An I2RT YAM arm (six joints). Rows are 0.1 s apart.
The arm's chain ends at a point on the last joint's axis. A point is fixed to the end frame.
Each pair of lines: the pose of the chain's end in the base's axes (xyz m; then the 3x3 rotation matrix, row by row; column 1 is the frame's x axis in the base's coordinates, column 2 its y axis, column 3 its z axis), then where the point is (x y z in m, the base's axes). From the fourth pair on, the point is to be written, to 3 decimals.
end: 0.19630, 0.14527, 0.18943; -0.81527, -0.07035, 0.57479; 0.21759, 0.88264, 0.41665; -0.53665, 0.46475, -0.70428
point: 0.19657 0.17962 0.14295
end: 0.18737, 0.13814, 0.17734; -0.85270, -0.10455, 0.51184; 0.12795, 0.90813, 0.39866; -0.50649, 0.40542, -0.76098
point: 0.18316 0.16898 0.12864
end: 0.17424, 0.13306, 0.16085; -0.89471, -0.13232, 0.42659; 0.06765, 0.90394, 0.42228; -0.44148, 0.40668, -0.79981
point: 0.16441 0.16303 0.11242
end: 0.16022, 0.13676, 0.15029; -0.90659, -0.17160, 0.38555; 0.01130, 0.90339, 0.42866; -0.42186, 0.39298, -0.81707
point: 0.148 0.165 0.102
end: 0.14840, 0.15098, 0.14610; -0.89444, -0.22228, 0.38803; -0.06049, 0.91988, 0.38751; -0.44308, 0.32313, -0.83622
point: 0.136 0.175 0.095
